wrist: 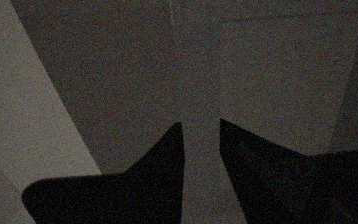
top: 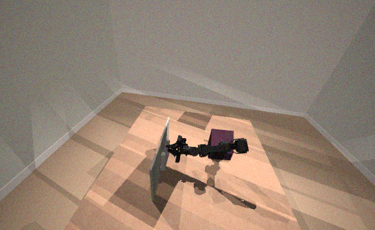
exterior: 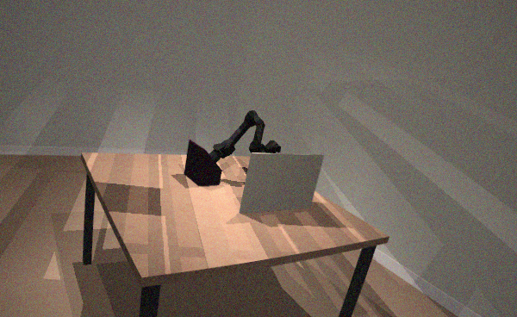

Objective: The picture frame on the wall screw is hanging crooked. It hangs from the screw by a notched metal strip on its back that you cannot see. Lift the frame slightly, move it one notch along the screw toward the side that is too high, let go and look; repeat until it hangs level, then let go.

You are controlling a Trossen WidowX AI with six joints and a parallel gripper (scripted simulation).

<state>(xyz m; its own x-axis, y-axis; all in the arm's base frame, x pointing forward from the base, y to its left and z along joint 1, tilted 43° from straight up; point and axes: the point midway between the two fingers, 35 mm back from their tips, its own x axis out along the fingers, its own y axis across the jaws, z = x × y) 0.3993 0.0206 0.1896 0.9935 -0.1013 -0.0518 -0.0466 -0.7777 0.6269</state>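
Now: gripper tip 5 cm above the picture frame, 1 cm to the right of it and 1 cm short of it. The rest, counted from my gripper tip: grey wall panel 7 cm below, 2 cm ahead.
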